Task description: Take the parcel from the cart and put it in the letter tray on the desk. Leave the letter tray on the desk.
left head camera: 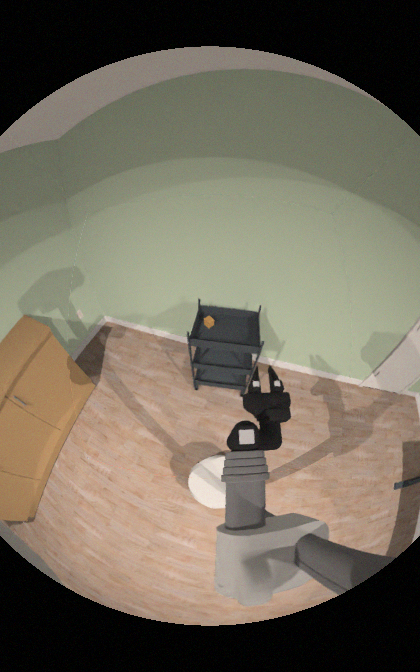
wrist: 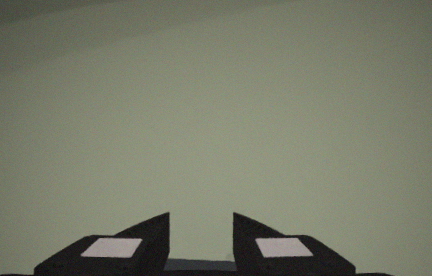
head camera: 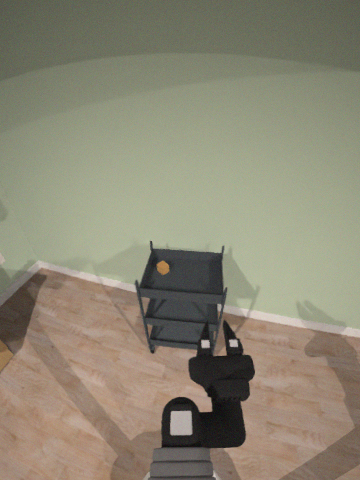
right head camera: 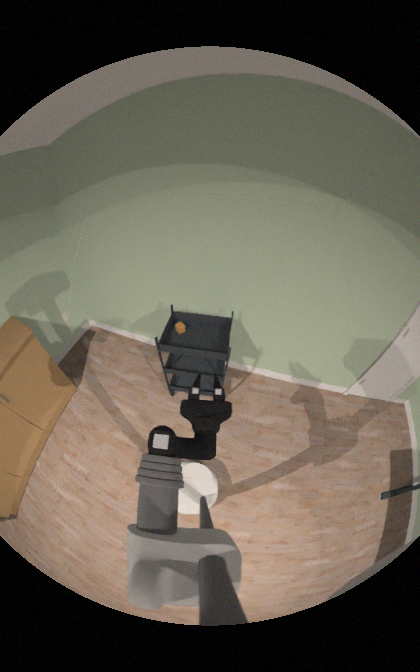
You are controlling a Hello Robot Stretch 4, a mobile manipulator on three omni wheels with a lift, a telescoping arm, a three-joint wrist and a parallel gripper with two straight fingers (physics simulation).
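Places are measured from the robot's base along level axes (x ahead, y left, z up), in centimetres.
Pixels of known places: gripper, fingertip midpoint: (wrist: 201, 232) (head camera: 215, 322).
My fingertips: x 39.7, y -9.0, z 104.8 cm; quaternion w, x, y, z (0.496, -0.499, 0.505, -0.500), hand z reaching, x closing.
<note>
Behind a point stands the place of what it marks.
The parcel (head camera: 163, 267) @(x 98.4, y 9.1, z 68.5 cm) (left head camera: 209, 322) (right head camera: 180, 327) is a small orange-brown block at the back left of the cart's top tray. The dark grey three-tier cart (head camera: 182, 293) @(x 78.5, y -1.4, z 69.4 cm) (left head camera: 226, 344) (right head camera: 194, 348) stands against the green wall. My gripper (head camera: 216, 325) @(x 39.7, y -9.0, z 104.8 cm) (left head camera: 264, 369) (right head camera: 207, 382) (wrist: 201, 232) @(x 39.7, y -9.0, z 104.8 cm) is open and empty. In the head view its fingertips overlap the cart's lower front right, away from the parcel. In the wrist view a strip of dark grey shows low between the fingers; the parcel does not show there. The desk's top and the letter tray do not show.
A wooden cabinet (left head camera: 37, 425) (right head camera: 25, 415) stands at the left. A white door (left head camera: 400, 362) (right head camera: 387, 362) is at the right. A dark metal leg piece (left head camera: 407, 483) (right head camera: 400, 492) shows at the right edge. My round white base (left head camera: 207, 482) (right head camera: 200, 487) is below the arm.
</note>
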